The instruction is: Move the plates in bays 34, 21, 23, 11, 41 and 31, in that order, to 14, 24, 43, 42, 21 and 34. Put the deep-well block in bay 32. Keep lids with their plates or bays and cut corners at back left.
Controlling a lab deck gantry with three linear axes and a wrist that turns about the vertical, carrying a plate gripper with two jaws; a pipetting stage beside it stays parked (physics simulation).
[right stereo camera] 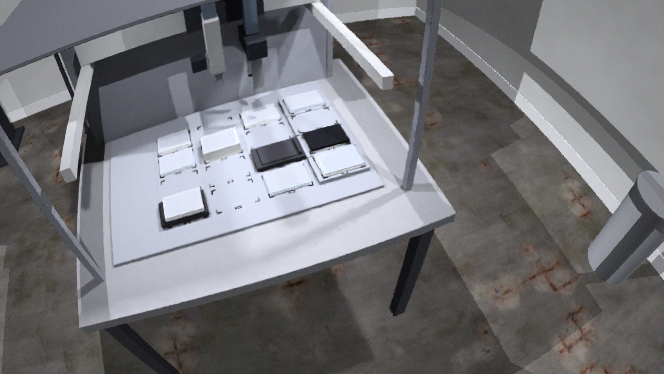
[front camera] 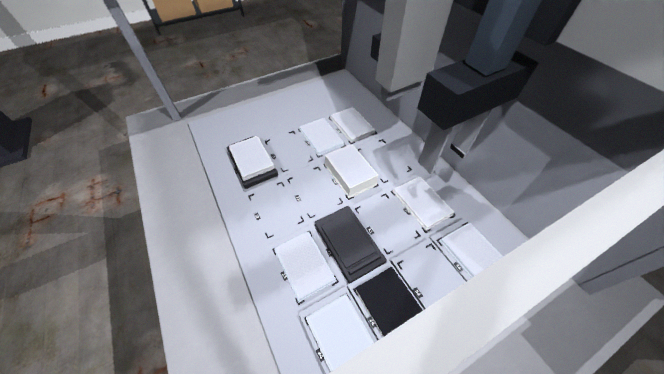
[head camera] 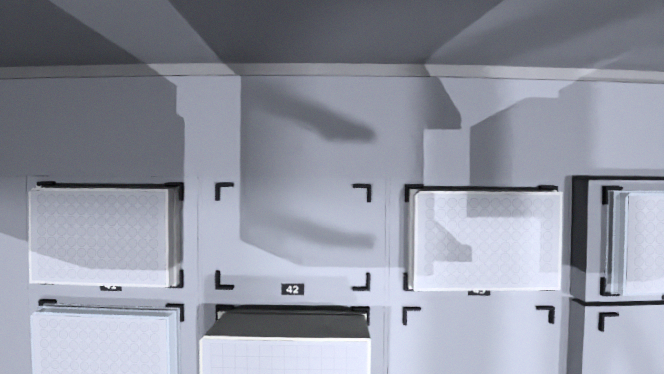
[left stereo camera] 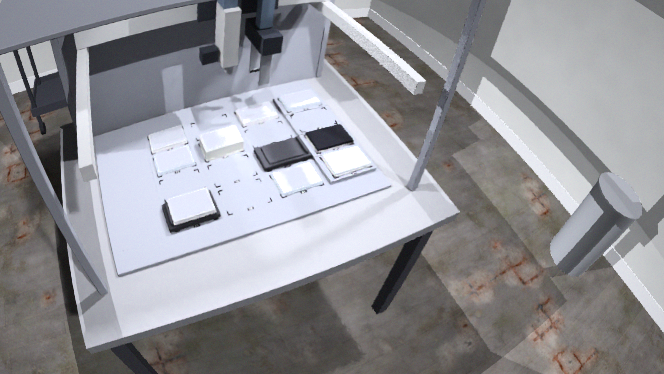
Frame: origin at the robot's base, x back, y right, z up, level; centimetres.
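Seen in the pictures: gripper, fingertip midpoint: (right stereo camera: pixel 256 81) (front camera: pixel 442 159) (left stereo camera: pixel 259 77); robot's base at its link origin: (right stereo camera: pixel 168 227) (front camera: pixel 230 155) (left stereo camera: pixel 175 231).
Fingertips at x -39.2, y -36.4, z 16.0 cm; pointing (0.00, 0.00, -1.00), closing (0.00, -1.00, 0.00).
Note:
Pixels of each thing's middle, then the offset from my fingertips to it. "spot": a spot on its surface instead.
- bay 41 at a spot on its surface: (head camera: pixel 100 235) (front camera: pixel 353 122) spot: dx +32.4, dy -0.1, dz -14.5 cm
- bay 43 at a spot on its surface: (head camera: pixel 490 240) (front camera: pixel 423 200) spot: dx -0.1, dy -0.1, dz -14.5 cm
- bay 31 at a spot on its surface: (head camera: pixel 105 345) (front camera: pixel 326 133) spot: dx +32.2, dy +9.2, dz -14.5 cm
- tall cream deep-well block at the middle of its body: (front camera: pixel 350 169) (left stereo camera: pixel 220 142) (right stereo camera: pixel 220 144) dx +16.4, dy +10.7, dz -13.9 cm
- black-topped plate at the middle of its body: (front camera: pixel 393 307) (left stereo camera: pixel 329 136) (right stereo camera: pixel 325 137) dx -16.4, dy +21.4, dz -13.3 cm
- dark stepped base at the middle of its body: (front camera: pixel 349 240) (left stereo camera: pixel 282 151) (right stereo camera: pixel 277 152) dx -0.4, dy +21.3, dz -14.4 cm
- bay 13 at a spot on its surface: (front camera: pixel 306 266) spot: dx -1.0, dy +32.0, dz -14.6 cm
- bay 44 at a spot on its surface: (front camera: pixel 472 250) spot: dx -15.4, dy +0.4, dz -13.1 cm
My gripper (front camera: pixel 444 158) (left stereo camera: pixel 259 76) is open and empty, raised near the back wall, behind bay 42 and the bay 43 plate. White plates stand in bay 41 (front camera: pixel 352 124) (head camera: pixel 100 235), bay 43 (front camera: pixel 424 202) (head camera: pixel 490 240) and bay 31 (front camera: pixel 322 135) (head camera: pixel 105 345). The tall cream deep-well block (front camera: pixel 351 167) (head camera: pixel 285 357) is in bay 32. A white plate (front camera: pixel 252 156) (left stereo camera: pixel 191 205) sits on a black base in bay 11. A black-topped plate (front camera: pixel 390 300) (left stereo camera: pixel 330 136) is in bay 24. A white plate (front camera: pixel 340 332) (left stereo camera: pixel 346 160) is in bay 14. Cut corners are too small to tell.
Bay 23 holds a dark stepped base (front camera: pixel 350 242) (left stereo camera: pixel 282 153) without a white plate. Other plates stand in bay 13 (front camera: pixel 306 266) and bay 44 (front camera: pixel 472 250). Bays 42, 33, 34, 21, 22 and 12 hold no plate. The white pipetting stage (front camera: pixel 412 45) hangs left of my gripper.

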